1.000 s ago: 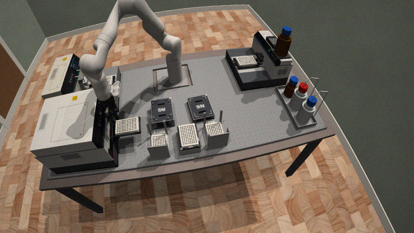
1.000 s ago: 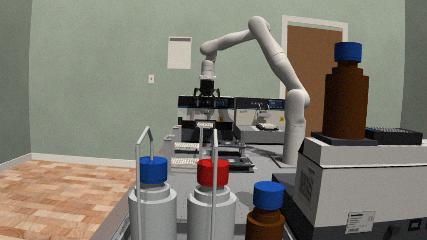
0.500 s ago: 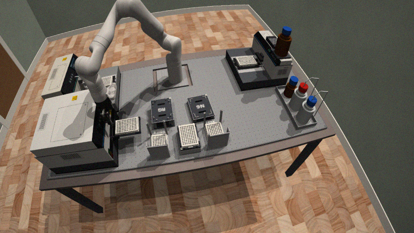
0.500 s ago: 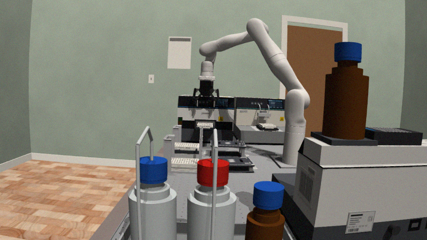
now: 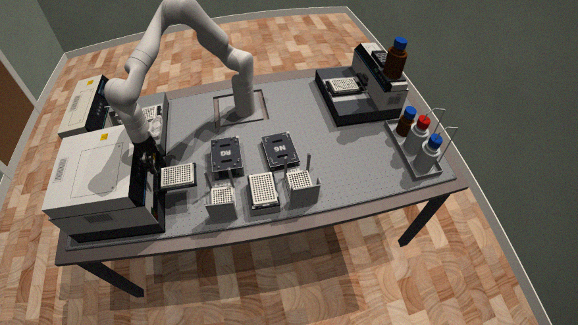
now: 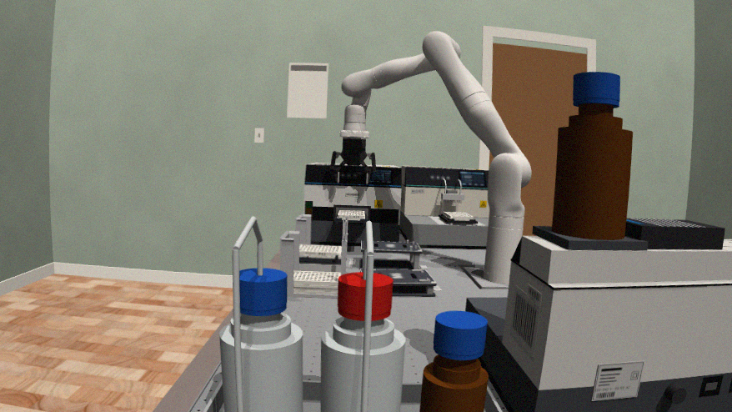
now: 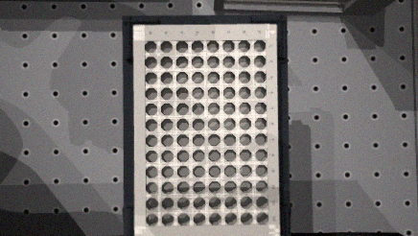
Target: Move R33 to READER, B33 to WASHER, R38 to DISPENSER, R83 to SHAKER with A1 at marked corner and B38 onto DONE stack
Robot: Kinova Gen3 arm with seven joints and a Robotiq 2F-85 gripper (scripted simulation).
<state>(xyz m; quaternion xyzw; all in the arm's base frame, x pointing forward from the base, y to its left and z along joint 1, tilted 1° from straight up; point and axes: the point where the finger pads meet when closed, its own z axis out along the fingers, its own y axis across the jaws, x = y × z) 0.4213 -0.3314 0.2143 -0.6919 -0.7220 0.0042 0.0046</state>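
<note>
The dark reader tray lies 11 cm below my hand and 5 cm to the left of it. From my hand the other things lie so: regrip nest RG 24 cm to the left, 16 cm below, 12 cm behind; reader housing 24 cm to the right, 2 cm above, 1 cm ahead; washer nest 38 cm behind, 14 cm to the right, 13 cm below.
</note>
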